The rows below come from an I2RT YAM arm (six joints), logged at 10 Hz.
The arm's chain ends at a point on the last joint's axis. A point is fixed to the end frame.
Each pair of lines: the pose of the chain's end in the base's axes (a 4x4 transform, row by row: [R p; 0 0 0 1], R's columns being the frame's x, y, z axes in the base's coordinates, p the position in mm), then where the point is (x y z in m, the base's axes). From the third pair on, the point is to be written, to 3 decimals.
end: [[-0.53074 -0.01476 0.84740 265.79], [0.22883 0.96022 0.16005 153.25], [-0.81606 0.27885 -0.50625 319.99], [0 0 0 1]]
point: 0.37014 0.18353 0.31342
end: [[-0.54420 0.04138 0.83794 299.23], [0.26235 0.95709 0.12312 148.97], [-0.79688 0.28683 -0.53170 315.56], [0 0 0 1]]
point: 0.40469 0.17415 0.30591
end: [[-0.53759 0.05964 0.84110 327.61], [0.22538 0.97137 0.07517 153.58], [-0.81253 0.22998 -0.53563 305.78], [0 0 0 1]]
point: 0.434 0.176 0.295
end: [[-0.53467 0.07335 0.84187 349.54], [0.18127 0.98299 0.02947 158.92], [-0.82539 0.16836 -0.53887 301.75], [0 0 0 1]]
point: 0.456 0.179 0.290
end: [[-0.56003 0.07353 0.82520 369.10], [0.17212 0.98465 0.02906 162.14], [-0.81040 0.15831 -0.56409 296.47], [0 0 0 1]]
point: 0.475 0.183 0.281
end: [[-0.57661 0.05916 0.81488 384.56], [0.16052 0.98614 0.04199 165.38], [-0.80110 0.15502 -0.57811 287.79], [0 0 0 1]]
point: 0.490 0.188 0.270
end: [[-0.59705 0.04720 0.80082 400.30], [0.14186 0.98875 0.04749 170.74], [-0.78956 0.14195 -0.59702 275.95], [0 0 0 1]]
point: 0.505 0.195 0.256
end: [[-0.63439 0.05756 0.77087 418.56], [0.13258 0.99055 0.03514 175.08], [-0.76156 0.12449 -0.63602 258.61], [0 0 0 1]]
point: 0.522 0.198 0.233
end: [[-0.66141 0.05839 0.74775 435.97], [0.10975 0.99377 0.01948 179.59], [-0.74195 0.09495 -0.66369 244.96], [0 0 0 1]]
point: 0.538 0.202 0.215
